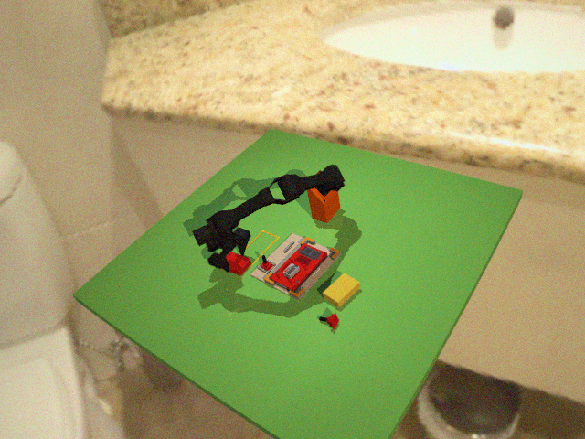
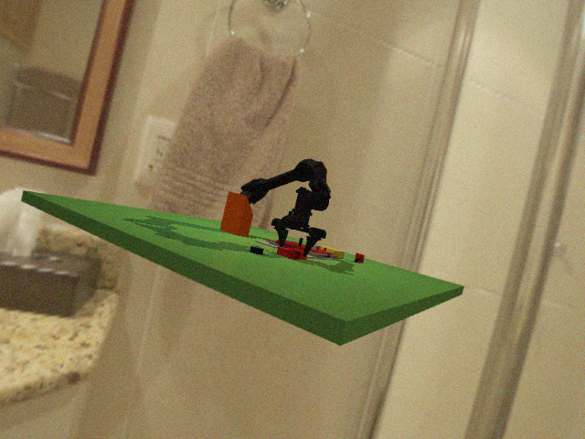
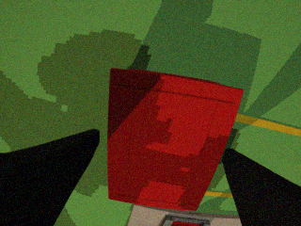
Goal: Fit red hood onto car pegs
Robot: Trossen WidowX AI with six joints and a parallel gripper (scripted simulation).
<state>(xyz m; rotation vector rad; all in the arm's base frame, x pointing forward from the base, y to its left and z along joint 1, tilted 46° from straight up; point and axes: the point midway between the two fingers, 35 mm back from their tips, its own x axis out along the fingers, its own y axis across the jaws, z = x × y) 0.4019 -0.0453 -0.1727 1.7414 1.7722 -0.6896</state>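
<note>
The red hood is right at my gripper tip. The rest, counted from my gripper tip: black wheel (4 cm behind, 15 cm to the right); yellow block (6 cm behind, 42 cm to the left); jig (10 cm behind, 22 cm to the left).
</note>
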